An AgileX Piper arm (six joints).
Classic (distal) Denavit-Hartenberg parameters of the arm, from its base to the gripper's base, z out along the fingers. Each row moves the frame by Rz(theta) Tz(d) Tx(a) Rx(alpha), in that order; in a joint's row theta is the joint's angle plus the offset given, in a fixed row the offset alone. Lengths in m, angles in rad.
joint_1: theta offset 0  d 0.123  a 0  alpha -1.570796
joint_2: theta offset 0.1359  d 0  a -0.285  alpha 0
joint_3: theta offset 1.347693  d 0  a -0.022  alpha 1.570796
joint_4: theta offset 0  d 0.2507  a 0  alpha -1.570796
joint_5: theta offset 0  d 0  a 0  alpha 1.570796
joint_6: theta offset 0  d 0.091  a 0  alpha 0
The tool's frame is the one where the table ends.
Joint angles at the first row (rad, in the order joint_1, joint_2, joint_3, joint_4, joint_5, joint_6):
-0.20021 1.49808 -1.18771 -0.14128 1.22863 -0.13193
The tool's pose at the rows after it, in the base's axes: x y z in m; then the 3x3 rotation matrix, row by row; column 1 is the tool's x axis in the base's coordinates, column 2 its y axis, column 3 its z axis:
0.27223 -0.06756 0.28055; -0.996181 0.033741 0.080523; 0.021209 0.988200 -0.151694; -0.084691 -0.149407 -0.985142
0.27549 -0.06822 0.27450; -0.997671 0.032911 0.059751; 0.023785 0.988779 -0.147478; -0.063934 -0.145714 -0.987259
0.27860 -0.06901 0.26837; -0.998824 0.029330 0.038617; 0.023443 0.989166 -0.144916; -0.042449 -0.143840 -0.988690
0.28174 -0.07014 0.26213; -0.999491 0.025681 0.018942; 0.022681 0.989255 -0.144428; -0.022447 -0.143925 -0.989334
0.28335 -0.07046 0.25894; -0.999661 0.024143 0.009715; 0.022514 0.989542 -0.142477; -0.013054 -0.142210 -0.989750
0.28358 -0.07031 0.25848; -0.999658 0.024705 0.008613; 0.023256 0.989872 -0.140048; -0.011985 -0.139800 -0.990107
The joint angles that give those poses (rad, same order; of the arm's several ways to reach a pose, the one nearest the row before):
-0.20021 1.50996 -1.18767 -0.14128 1.22861 -0.13219
-0.20020 1.53146 -1.18772 -0.14128 1.22865 -0.12990
-0.20021 1.55302 -1.18770 -0.14310 1.22862 -0.12991
-0.20081 1.57483 -1.18769 -0.14687 1.22647 -0.12991
-0.20080 1.58581 -1.18769 -0.14687 1.22503 -0.12991
-0.20082 1.58731 -1.18770 -0.14454 1.22503 -0.12992

